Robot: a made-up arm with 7 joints. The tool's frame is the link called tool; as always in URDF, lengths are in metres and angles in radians.
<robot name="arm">
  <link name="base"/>
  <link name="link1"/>
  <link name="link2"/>
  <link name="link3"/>
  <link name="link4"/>
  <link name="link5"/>
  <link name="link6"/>
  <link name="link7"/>
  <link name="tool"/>
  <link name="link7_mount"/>
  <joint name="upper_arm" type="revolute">
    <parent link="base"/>
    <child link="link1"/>
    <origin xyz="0 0 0" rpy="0 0 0"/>
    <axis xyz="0 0.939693 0.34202"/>
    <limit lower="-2.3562" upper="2.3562" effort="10" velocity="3.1"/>
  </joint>
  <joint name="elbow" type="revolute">
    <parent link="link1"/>
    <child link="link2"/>
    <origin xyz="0 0 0" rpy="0 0 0"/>
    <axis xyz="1 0 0"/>
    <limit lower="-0.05" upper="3.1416" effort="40" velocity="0.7"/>
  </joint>
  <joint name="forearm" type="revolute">
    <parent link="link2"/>
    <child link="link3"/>
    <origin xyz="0 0 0" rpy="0 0 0"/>
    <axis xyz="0 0 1"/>
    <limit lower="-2.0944" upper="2.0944" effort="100" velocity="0.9"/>
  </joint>
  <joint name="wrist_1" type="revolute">
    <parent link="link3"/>
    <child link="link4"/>
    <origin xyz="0.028 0 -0.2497" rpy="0 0 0"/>
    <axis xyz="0 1 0"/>
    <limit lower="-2.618" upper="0.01" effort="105" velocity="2.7"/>
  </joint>
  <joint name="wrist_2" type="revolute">
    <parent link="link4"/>
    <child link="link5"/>
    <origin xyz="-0.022 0 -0.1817" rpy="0 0 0"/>
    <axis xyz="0 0 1"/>
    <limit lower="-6.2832" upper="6.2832" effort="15" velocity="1.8"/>
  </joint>
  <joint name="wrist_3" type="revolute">
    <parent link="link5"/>
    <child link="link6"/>
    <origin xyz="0 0 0" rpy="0 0 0"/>
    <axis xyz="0 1 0"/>
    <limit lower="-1.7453" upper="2.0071" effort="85" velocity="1.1"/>
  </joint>
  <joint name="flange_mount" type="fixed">
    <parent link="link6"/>
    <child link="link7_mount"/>
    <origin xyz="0 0 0" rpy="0 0 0"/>
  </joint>
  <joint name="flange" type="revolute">
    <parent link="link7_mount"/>
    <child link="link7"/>
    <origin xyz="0 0 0" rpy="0 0 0"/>
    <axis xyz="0 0 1"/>
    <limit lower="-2.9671" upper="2.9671" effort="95" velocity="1.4"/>
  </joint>
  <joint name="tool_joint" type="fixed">
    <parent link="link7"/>
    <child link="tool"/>
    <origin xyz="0 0 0" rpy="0 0 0"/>
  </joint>
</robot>
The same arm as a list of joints. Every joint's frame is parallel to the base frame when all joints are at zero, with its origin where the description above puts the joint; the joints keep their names.
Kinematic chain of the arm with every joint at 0, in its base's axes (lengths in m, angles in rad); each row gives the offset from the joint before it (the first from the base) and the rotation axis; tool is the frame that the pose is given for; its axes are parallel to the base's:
upper_arm: xyz 0.0000 0.0000 0.0000 axis 0 0.9397 0.342
elbow: xyz 0.0000 0.0000 0.0000 axis +x
forearm: xyz 0.0000 0.0000 0.0000 axis +z
wrist_1: xyz 0.0280 0.0000 -0.2497 axis +y
wrist_2: xyz -0.0220 0.0000 -0.1817 axis +z
wrist_3: xyz 0.0000 0.0000 0.0000 axis +y
flange: xyz 0.0000 0.0000 0.0000 axis +z
tool: xyz 0.0000 0.0000 0.0000
Joint limits (rad, base to tool): -2.3562..2.3562 -0.0500..3.1416 -2.0944..2.0944 -2.6180..0.0100 -6.2832..6.2832 -1.7453..2.0071 -2.9671..2.9671

